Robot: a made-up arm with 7 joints. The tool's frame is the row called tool. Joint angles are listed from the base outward.
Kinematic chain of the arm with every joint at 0, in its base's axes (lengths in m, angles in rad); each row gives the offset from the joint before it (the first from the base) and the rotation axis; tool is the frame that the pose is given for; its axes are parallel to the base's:
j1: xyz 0 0 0 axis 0 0.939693 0.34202
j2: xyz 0 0 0 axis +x
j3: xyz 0 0 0 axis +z
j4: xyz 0.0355 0 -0.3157 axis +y
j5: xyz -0.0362 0 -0.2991 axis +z
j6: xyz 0 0 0 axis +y
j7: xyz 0 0 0 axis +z
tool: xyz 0 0 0
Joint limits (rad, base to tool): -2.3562..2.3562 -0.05..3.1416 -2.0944..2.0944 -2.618..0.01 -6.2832..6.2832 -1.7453..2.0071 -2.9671..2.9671
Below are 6 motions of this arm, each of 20 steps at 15 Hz.
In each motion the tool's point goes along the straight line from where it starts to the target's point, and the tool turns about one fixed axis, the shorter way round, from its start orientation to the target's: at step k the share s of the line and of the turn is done. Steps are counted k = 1, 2, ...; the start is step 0. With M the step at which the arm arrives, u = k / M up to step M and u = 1 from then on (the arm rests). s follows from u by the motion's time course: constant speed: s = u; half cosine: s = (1 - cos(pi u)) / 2; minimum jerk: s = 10 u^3 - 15 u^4 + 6 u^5.
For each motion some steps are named. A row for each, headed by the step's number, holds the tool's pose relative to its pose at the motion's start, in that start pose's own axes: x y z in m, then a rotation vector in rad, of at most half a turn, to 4 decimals.
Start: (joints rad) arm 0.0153 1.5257 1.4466 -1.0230 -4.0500 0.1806 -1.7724
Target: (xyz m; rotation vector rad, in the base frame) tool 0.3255 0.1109 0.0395 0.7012 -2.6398 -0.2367
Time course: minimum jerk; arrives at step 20
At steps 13, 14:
13: 0.0671 -0.3433 0.2176 -0.3650 -0.2185 0.3479
14: 0.0734 -0.3757 0.2381 -0.3994 -0.2391 0.3807

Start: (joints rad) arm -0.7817 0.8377 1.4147 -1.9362 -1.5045 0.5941 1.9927
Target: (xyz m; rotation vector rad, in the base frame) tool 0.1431 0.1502 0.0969 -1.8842 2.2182 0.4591
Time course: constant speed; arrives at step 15
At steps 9, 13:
9: 0.0775 -0.0476 0.1109 -0.8661 -0.2152 -0.2793
13: 0.1120 -0.0687 0.1602 -1.2511 -0.3109 -0.4035

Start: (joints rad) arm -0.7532 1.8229 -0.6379 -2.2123 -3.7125 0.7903 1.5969
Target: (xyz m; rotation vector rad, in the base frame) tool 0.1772 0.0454 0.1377 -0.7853 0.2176 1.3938
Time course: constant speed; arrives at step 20
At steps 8, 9, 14, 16, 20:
8: -0.0601 0.0295 -0.0015 -0.0165 -0.0992 0.0682
9: -0.0676 0.0332 -0.0017 -0.0186 -0.1116 0.0768
14: -0.1051 0.0517 -0.0027 -0.0289 -0.1736 0.1194
16: -0.1201 0.0591 -0.0031 -0.0330 -0.1983 0.1365
20: -0.1501 0.0739 -0.0038 -0.0413 -0.2479 0.1706

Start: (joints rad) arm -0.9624 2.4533 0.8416 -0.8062 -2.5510 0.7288 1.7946
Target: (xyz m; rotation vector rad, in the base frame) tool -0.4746 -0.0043 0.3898 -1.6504 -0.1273 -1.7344
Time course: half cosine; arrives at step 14
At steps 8, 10, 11, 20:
8: -0.0446 0.1537 -0.1266 0.2630 0.4716 -0.4697
10: -0.0593 0.2041 -0.1682 0.3492 0.6263 -0.6238
11: -0.0651 0.2240 -0.1846 0.3833 0.6874 -0.6846
20: -0.0730 0.2515 -0.2072 0.4302 0.7716 -0.7685

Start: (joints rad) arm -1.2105 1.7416 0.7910 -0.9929 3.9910 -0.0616 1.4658
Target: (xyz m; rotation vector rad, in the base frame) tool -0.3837 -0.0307 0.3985 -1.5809 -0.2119 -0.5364
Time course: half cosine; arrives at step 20
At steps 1, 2, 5, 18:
1: 0.0014 0.0033 0.0005 0.0115 -0.0038 -0.0042
2: 0.0056 0.0130 0.0022 0.0457 -0.0153 -0.0167
5: 0.0335 0.0779 0.0130 0.2738 -0.0916 -0.0996
18: 0.2229 0.5190 0.0867 1.8235 -0.6100 -0.6638

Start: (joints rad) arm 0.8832 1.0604 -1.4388 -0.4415 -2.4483 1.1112 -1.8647
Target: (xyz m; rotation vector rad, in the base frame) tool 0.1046 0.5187 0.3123 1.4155 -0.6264 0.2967
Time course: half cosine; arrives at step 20
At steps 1, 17, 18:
1: 0.0027 -0.0016 0.0034 0.0079 -0.0068 -0.0013
17: 0.4125 -0.2513 0.5290 1.2194 -1.0427 -0.1937
18: 0.4256 -0.2593 0.5458 1.2581 -1.0758 -0.1999

